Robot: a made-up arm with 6 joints. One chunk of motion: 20 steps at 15 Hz.
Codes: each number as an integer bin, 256 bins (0 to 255) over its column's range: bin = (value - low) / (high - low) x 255, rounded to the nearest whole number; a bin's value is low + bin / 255 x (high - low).
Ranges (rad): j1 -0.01..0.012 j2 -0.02..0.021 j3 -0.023..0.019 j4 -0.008..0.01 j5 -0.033..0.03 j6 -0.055..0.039
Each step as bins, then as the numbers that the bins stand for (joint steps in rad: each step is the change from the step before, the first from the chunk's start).
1 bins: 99 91 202 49 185 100
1 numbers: -0.00146 -0.00537 0.01027 -0.00454 0.01271 -0.01814
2 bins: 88 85 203 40 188 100
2 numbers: -0.00241 -0.00633 0.01044 -0.00518 0.01345 -0.01814
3 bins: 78 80 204 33 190 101
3 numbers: -0.00327 -0.00714 0.01060 -0.00567 0.01394 -0.01777
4 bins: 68 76 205 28 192 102
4 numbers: -0.00413 -0.00778 0.01076 -0.00602 0.01444 -0.01740
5 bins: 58 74 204 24 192 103
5 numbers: -0.00500 -0.00810 0.01060 -0.00631 0.01444 -0.01703
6 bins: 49 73 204 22 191 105
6 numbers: -0.00577 -0.00826 0.01060 -0.00645 0.01419 -0.01629
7 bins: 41 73 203 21 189 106
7 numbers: -0.00646 -0.00826 0.01044 -0.00652 0.01369 -0.01593
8 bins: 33 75 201 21 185 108
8 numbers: -0.00715 -0.00794 0.01011 -0.00652 0.01271 -0.01519
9 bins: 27 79 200 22 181 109
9 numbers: -0.00767 -0.00730 0.00994 -0.00645 0.01172 -0.01482
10 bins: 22 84 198 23 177 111
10 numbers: -0.00810 -0.00649 0.00961 -0.00638 0.01073 -0.01408
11 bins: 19 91 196 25 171 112
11 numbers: -0.00836 -0.00537 0.00928 -0.00624 0.00925 -0.01371
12 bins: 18 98 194 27 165 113
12 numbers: -0.00845 -0.00424 0.00895 -0.00609 0.00776 -0.01335
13 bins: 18 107 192 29 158 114
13 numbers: -0.00845 -0.00280 0.00862 -0.00595 0.00604 -0.01298
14 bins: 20 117 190 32 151 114
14 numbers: -0.00827 -0.00119 0.00829 -0.00574 0.00431 -0.01298
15 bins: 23 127 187 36 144 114
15 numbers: -0.00802 0.00042 0.00780 -0.00546 0.00258 -0.01298
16 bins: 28 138 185 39 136 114
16 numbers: -0.00758 0.00219 0.00747 -0.00525 0.00060 -0.01298
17 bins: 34 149 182 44 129 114
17 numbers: -0.00707 0.00396 0.00698 -0.00489 -0.00113 -0.01298
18 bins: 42 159 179 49 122 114
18 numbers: -0.00638 0.00556 0.00648 -0.00454 -0.00286 -0.01298
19 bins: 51 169 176 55 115 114
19 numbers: -0.00560 0.00717 0.00599 -0.00412 -0.00459 -0.01298
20 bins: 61 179 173 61 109 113
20 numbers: -0.00474 0.00878 0.00549 -0.00369 -0.00607 -0.01335
